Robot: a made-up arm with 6 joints. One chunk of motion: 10 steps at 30 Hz.
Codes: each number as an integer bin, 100 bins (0 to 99) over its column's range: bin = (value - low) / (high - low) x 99, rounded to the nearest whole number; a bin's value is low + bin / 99 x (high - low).
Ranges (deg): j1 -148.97..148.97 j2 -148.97..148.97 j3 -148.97..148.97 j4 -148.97..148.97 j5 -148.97..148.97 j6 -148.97..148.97
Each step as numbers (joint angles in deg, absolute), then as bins.
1 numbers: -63.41 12.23 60.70 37.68 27.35 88.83
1 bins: 28 54 70 62 59 79
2 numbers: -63.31 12.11 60.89 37.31 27.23 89.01
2 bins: 28 54 70 62 59 79
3 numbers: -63.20 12.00 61.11 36.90 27.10 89.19
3 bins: 28 53 70 62 59 79
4 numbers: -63.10 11.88 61.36 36.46 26.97 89.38
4 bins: 29 53 70 62 58 79
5 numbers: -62.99 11.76 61.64 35.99 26.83 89.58
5 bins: 29 53 70 61 58 79
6 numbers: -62.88 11.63 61.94 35.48 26.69 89.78
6 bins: 29 53 70 61 58 79
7 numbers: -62.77 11.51 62.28 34.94 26.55 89.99
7 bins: 29 53 70 61 58 79
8 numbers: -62.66 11.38 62.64 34.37 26.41 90.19
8 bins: 29 53 70 61 58 79
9 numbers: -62.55 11.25 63.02 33.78 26.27 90.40
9 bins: 29 53 70 61 58 80
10 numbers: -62.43 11.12 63.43 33.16 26.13 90.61
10 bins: 29 53 71 61 58 80
